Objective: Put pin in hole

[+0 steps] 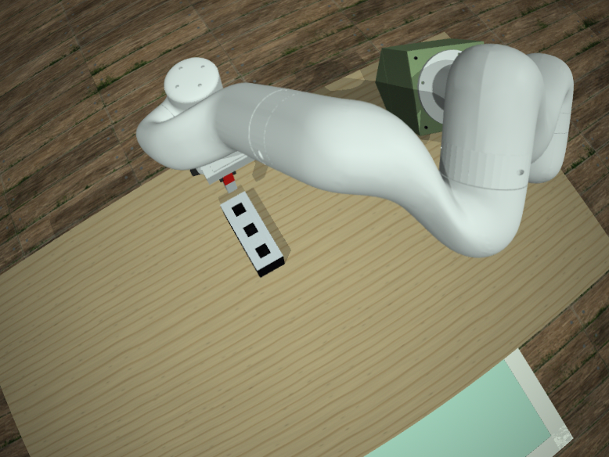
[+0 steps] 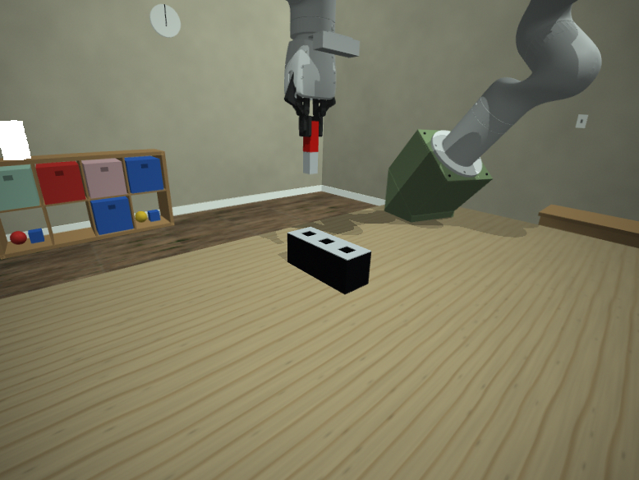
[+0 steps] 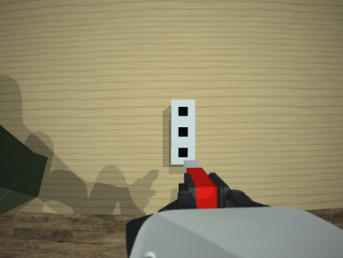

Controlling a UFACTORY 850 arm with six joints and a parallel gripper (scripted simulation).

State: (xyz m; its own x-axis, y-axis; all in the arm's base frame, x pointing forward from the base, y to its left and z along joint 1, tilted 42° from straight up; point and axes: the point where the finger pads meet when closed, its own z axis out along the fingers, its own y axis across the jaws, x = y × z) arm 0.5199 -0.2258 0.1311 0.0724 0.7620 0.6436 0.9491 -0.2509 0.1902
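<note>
My hand is 60 mm to the right of the block and 270 mm above it. From my hand the other things lie so: pin: 20 mm below.
</note>
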